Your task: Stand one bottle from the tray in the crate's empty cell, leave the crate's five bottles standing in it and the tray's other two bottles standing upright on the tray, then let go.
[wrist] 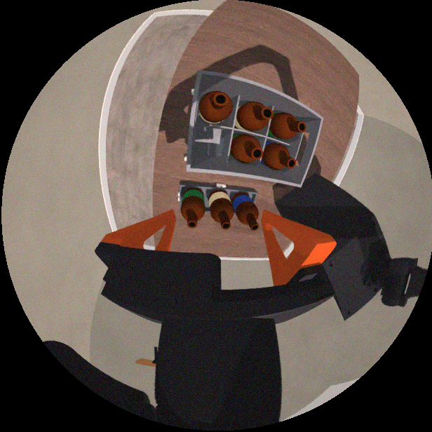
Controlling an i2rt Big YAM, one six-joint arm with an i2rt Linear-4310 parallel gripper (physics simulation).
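The grey crate (246, 178) stands on the table in the upper middle of the wrist view, with five brown bottles upright in its cells. Its empty cell is at the lower left, below a bottle (215, 107). The small grey tray (254, 193) lies below the crate and holds three upright brown bottles: a green-labelled bottle (192, 205) at left, a cream-labelled bottle (221, 206) in the middle and a blue-labelled bottle (245, 209) at right. My gripper (218, 214) is open, its orange fingers wide apart at either side of the tray bottles in the view. Nothing is between the fingertips.
The brown wooden table top (320, 65) carries the crate and tray, with a greyish strip (135, 115) at its left and a white edge around it. The crate wall stands close behind the tray. A dark arm shadow falls across the table behind and right of the crate.
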